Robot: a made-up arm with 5 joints.
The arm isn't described. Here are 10 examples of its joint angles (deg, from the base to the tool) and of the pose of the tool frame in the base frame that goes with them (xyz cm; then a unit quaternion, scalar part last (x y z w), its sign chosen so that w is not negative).
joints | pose
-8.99 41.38 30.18 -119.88 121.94 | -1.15 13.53 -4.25 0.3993 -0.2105 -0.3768 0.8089
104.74 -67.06 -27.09 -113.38 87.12 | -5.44 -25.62 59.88 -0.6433 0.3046 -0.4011 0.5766
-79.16 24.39 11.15 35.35 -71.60 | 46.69 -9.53 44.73 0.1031 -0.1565 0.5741 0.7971
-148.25 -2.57 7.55 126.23 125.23 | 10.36 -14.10 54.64 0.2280 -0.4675 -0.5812 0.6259
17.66 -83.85 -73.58 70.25 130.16 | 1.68 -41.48 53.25 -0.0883 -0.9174 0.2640 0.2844
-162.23 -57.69 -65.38 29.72 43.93 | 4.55 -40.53 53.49 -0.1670 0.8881 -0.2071 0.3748
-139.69 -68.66 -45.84 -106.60 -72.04 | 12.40 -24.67 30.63 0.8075 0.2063 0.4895 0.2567
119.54 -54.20 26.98 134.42 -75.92 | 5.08 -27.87 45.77 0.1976 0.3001 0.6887 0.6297
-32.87 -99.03 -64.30 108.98 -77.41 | -23.77 -26.00 47.60 -0.0702 -0.1988 -0.3183 0.9243
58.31 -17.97 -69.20 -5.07 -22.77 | -21.98 -17.46 30.65 0.2939 0.7031 -0.6124 0.2104
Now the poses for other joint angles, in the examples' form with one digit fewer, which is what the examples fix.
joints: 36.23 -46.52 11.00 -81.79 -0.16
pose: -15.3 -26.2 27.4 0.365 0.265 -0.671 0.588
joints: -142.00 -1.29 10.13 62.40 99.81
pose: 3.1 -13.1 70.4 0.123 0.219 -0.657 0.711
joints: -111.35 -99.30 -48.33 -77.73 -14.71
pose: 9.3 -17.8 20.7 -0.920 0.391 -0.006 0.020
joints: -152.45 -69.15 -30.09 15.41 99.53
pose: -2.3 -42.7 41.0 0.196 0.618 -0.073 0.758
